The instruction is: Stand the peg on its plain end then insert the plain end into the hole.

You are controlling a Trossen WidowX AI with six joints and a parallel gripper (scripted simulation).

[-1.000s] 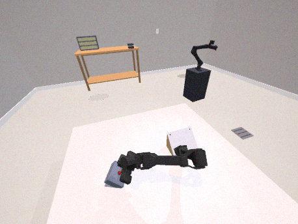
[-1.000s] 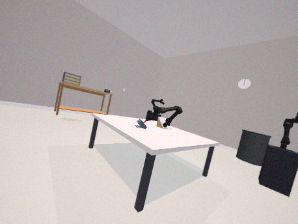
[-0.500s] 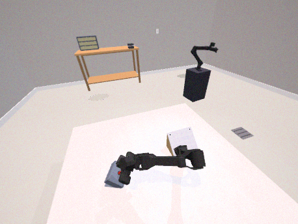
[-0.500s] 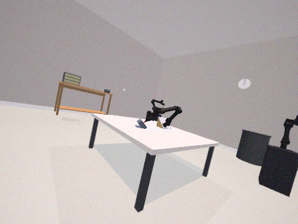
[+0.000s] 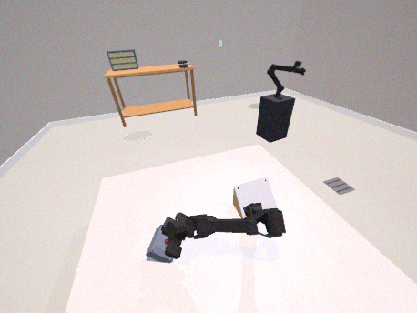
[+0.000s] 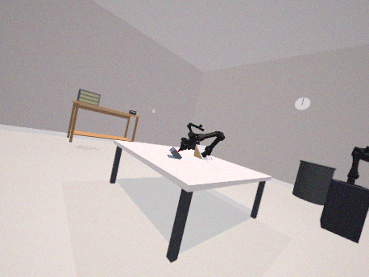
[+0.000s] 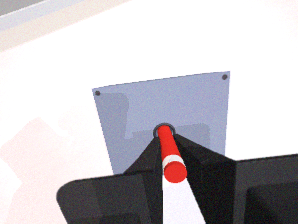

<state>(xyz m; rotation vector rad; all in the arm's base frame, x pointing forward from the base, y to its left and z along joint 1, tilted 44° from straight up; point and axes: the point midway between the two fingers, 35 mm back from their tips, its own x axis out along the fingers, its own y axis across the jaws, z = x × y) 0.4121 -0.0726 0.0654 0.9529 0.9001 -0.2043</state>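
Right now my gripper tip is 3 cm above the grey sloped panel, 2 cm short of it and 1 cm to the left of it. From my gripper tip the other things lie so: red peg 1 cm to the left, 1 cm behind, 1 cm above.
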